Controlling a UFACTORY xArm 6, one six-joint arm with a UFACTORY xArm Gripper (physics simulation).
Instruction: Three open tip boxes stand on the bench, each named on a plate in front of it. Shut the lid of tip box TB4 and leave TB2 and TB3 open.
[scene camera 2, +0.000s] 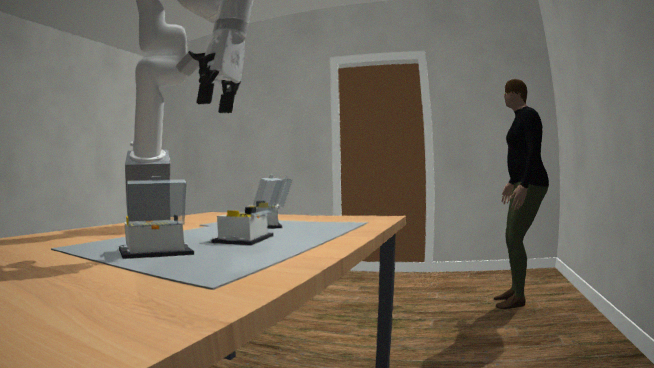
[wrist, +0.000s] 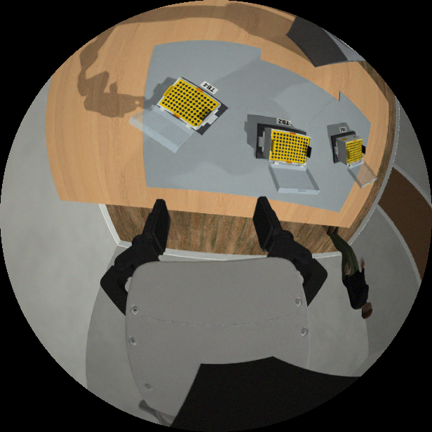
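Pixels of known places: gripper, fingertip midpoint: (scene camera 2: 214, 108); arm's base, link origin: (scene camera 2: 147, 156).
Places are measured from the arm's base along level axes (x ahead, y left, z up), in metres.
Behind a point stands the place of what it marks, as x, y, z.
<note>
Tip box TB4 (wrist: 192, 104) (scene camera 2: 155, 239) {0.364, -0.290, -0.191} is white with a yellow rack on top; its clear lid (wrist: 165, 130) (scene camera 2: 156, 200) {0.395, -0.307, -0.114} stands open, to the lower left of the box in the wrist view. Its name plate (wrist: 209, 87) lies above it there. Tip box TB2 (wrist: 290, 147) (scene camera 2: 242, 229) {0.417, -0.054, -0.191} is open in the middle, with its lid (wrist: 294, 179) below it in the wrist view. The third box (wrist: 354, 151), whose plate (wrist: 343, 129) is too small to read surely, is also open, with its lid (wrist: 363, 174) raised. My gripper (scene camera 2: 215, 103) {0.443, -0.187, 0.062} (wrist: 211, 208) is open, empty and high above the bench, apart from all lids.
The boxes stand on a grey mat (scene camera 2: 295, 250) {0.564, -0.078, -0.224} (wrist: 225, 170) on the wooden bench (scene camera 2: 75, 310) {0.528, -0.582, -0.227} (wrist: 100, 170). The arm's grey base (scene camera 2: 148, 172) {0.049, -0.036, -0.051} stands behind. A person (scene camera 2: 525, 150) (wrist: 356, 285) stands on the floor beyond the bench, near the brown door (scene camera 2: 382, 160).
</note>
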